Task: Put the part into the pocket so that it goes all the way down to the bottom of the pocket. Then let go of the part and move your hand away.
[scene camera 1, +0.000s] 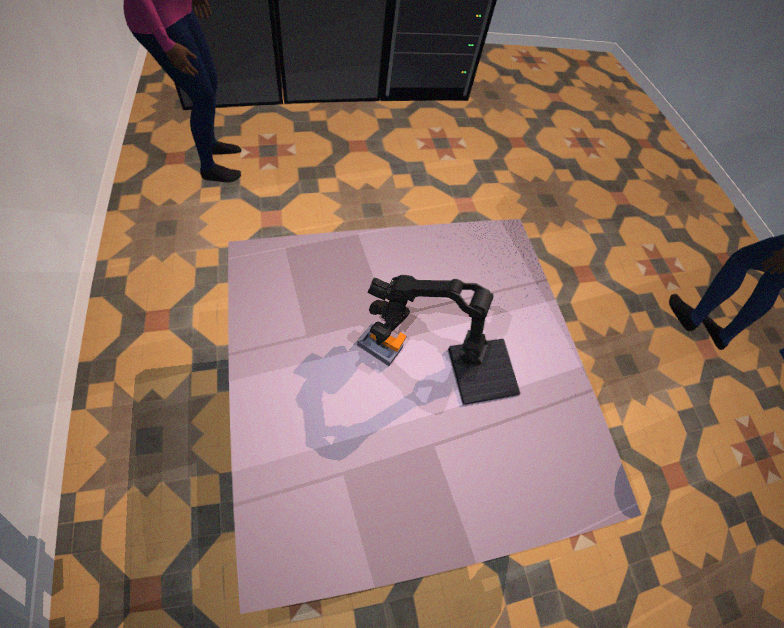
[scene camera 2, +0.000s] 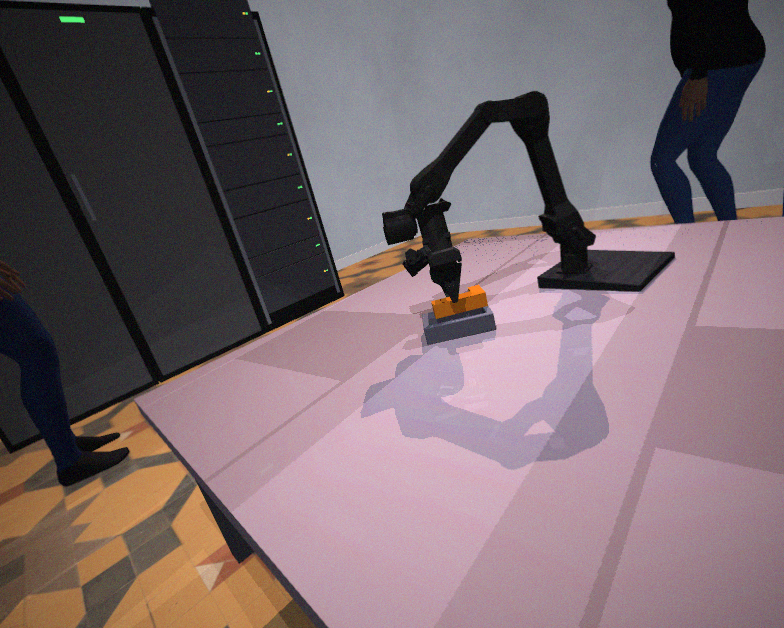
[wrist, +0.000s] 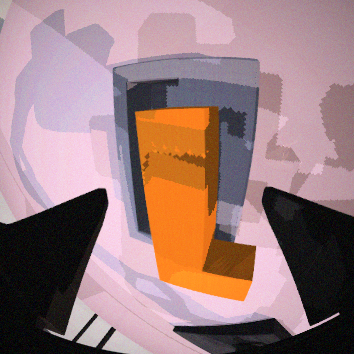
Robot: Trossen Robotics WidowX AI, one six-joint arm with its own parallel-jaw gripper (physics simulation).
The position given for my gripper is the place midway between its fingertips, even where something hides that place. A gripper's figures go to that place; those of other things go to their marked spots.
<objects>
My gripper (scene camera 2: 454, 304) is 0.88 m from the lens. An orange L-shaped part (scene camera 2: 475, 298): 0.87 m from the lens.
</objects>
